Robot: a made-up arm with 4 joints. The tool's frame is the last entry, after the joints. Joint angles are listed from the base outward.
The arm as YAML. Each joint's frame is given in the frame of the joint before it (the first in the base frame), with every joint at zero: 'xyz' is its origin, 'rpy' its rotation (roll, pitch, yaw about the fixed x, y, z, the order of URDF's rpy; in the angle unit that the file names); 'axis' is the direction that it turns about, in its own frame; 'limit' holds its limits. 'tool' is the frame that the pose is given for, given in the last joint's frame.
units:
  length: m
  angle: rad
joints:
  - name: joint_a
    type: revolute
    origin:
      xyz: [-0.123, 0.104, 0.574]
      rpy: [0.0, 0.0, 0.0]
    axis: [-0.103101, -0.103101, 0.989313]
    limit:
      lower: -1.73
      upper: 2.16
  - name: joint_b
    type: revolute
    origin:
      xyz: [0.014, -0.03, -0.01]
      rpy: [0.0, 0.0, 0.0]
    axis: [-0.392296, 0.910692, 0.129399]
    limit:
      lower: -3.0
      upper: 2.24
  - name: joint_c
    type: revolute
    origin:
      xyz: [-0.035, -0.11, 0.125]
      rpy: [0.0, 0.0, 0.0]
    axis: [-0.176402, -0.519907, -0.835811]
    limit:
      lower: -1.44
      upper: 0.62
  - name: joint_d
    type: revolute
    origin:
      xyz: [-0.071, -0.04, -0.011]
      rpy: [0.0, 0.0, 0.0]
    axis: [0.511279, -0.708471, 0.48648]
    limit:
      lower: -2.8
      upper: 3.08
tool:
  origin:
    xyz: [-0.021, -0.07, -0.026]
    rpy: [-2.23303, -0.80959, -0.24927]
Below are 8 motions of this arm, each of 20 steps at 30 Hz.
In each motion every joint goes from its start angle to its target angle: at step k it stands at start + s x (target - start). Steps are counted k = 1, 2, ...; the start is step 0. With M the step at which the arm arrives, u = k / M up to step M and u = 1 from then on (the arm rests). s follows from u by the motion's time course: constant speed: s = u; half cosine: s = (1 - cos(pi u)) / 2; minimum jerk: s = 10 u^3 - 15 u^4 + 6 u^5.
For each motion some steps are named. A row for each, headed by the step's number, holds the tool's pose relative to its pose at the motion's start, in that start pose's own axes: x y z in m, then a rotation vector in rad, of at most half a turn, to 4 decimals.
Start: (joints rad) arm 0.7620 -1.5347 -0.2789 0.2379
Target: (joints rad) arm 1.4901 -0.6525 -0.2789 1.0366
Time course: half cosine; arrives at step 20
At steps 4, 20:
4: 0.0107 0.0140 0.0064 0.0904 -0.0089 0.0736
20: 0.0461 0.1634 0.1462 0.9388 0.0373 0.8376

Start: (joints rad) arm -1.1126 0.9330 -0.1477 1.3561
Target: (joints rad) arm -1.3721 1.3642 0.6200 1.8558
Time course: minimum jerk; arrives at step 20
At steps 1, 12, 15, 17, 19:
1: 0.0000 0.0000 0.0000 -0.0003 0.0003 -0.0006
12: 0.0086 0.0229 0.0173 -0.1240 0.0348 -0.3257
15: 0.0111 0.0336 0.0202 -0.1417 0.0014 -0.4129
17: 0.0118 0.0378 0.0210 -0.1448 -0.0150 -0.4415
19: 0.0121 0.0392 0.0213 -0.1455 -0.0208 -0.4506

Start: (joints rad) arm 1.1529 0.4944 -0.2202 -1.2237
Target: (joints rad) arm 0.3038 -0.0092 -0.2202 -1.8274
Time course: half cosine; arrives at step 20
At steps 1, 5, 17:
1: -0.0013 0.0002 0.0009 0.0011 -0.0014 0.0060
5: -0.0319 0.0010 0.0211 0.0246 -0.0378 0.1447
17: -0.1865 -0.1031 0.0960 0.1489 -0.3780 0.9420

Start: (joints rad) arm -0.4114 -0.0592 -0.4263 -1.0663
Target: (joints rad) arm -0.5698 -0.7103 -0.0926 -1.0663
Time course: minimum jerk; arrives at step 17
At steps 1, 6, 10, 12, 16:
1: -0.0004 0.0000 0.0002 0.0004 0.0015 0.0008
6: -0.0447 -0.0007 0.0355 0.0518 0.1912 0.1077
10: -0.1059 -0.0163 0.1118 0.1478 0.5230 0.3062
12: -0.1237 -0.0280 0.1483 0.1919 0.6648 0.3941
16: -0.1343 -0.0397 0.1798 0.2304 0.7832 0.4685

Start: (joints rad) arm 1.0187 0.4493 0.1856 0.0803
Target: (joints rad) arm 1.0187 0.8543 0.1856 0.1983
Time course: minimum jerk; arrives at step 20
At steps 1, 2, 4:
1: 0.0001 0.0000 0.0000 0.0000 -0.0004 0.0000
2: 0.0007 -0.0002 0.0001 -0.0003 -0.0028 0.0003
4: 0.0050 -0.0013 0.0009 -0.0019 -0.0186 0.0021

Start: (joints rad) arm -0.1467 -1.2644 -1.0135 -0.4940
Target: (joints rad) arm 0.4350 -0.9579 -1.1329 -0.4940
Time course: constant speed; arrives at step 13
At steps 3, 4, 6, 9, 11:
3: 0.0256 0.0375 0.0012 0.1449 -0.1050 -0.0222
4: 0.0347 0.0498 0.0031 0.1924 -0.1409 -0.0314
6: 0.0536 0.0740 0.0091 0.2862 -0.2139 -0.0528
9: 0.0835 0.1081 0.0235 0.4234 -0.3264 -0.0920
11: 0.1042 0.1289 0.0367 0.5123 -0.4031 -0.1229

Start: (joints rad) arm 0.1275 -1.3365 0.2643 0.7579
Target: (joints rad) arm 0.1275 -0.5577 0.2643 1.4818
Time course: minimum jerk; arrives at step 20
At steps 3, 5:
3: 0.0032 0.0013 0.0029 0.0114 -0.0079 0.0046
5: 0.0119 0.0052 0.0117 0.0444 -0.0299 0.0191

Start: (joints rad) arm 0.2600 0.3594 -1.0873 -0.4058
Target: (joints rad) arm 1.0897 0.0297 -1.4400 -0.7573
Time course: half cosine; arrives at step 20
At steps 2, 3, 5, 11, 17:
2: 0.0043 0.0004 -0.0027 -0.0127 -0.0200 -0.0159
3: 0.0096 0.0007 -0.0060 -0.0283 -0.0445 -0.0355
5: 0.0265 0.0011 -0.0154 -0.0769 -0.1193 -0.0962
11: 0.1133 -0.0115 -0.0459 -0.3168 -0.4615 -0.3940
17: 0.1893 -0.0402 -0.0499 -0.5312 -0.7359 -0.6692

